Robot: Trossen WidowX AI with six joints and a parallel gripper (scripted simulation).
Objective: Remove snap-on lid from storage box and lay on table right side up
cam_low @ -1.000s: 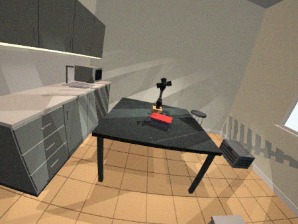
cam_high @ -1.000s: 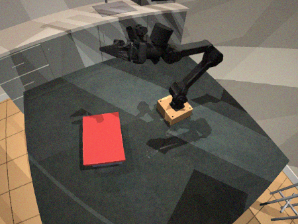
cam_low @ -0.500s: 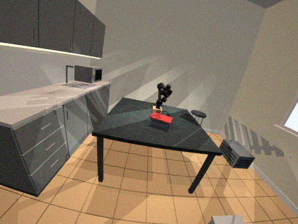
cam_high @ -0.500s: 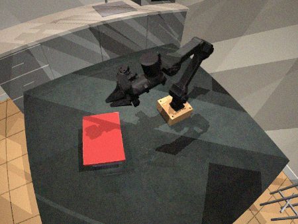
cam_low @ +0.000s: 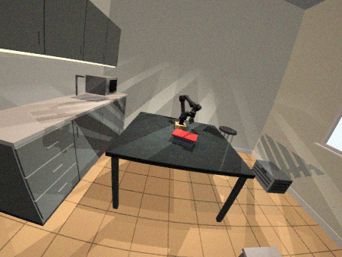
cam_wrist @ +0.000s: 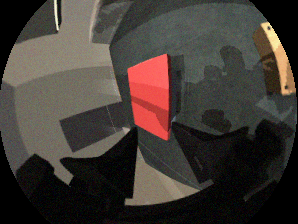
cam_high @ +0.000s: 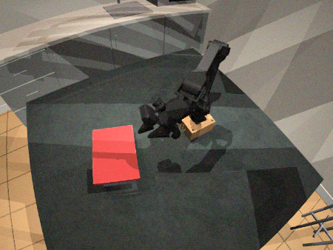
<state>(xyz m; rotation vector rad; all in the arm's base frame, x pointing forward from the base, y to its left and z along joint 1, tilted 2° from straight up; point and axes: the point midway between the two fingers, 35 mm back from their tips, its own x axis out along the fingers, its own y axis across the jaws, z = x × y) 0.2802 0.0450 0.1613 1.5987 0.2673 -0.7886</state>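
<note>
Right now my gripper tip is 120 mm short of the lid, 100 mm above it and 50 mm to the left of it. The rest, counted from my gripper tip: storage box: 150 mm below, 120 mm ahead, 50 mm to the right.
</note>
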